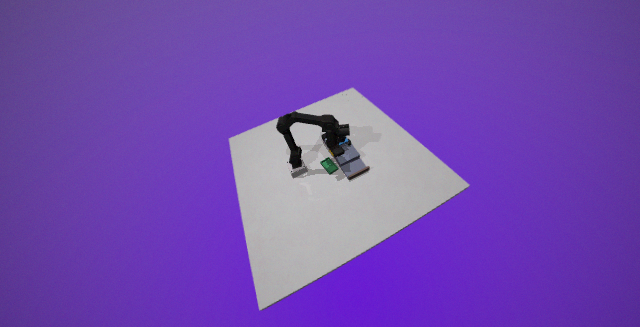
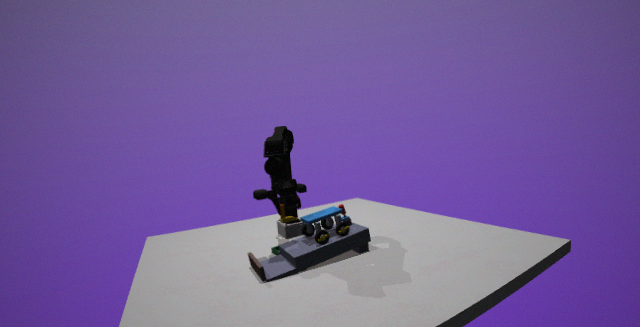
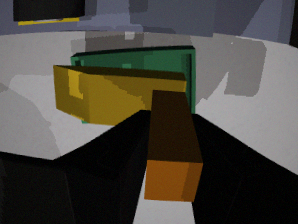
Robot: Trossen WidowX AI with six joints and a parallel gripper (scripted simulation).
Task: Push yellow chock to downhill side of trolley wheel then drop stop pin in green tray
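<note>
Now: the red-headed stop pin 4 cm ahead of my gripper tip, 22 cm to the left of it and 3 cm below it. The rest, counted from my gripper tip: blue trolley (8 cm ahead, 13 cm to the left, 4 cm below); then yellow chock (2 cm to the left, 1 cm below); then brown lip (12 cm ahead, 12 cm to the right, 13 cm below).
</note>
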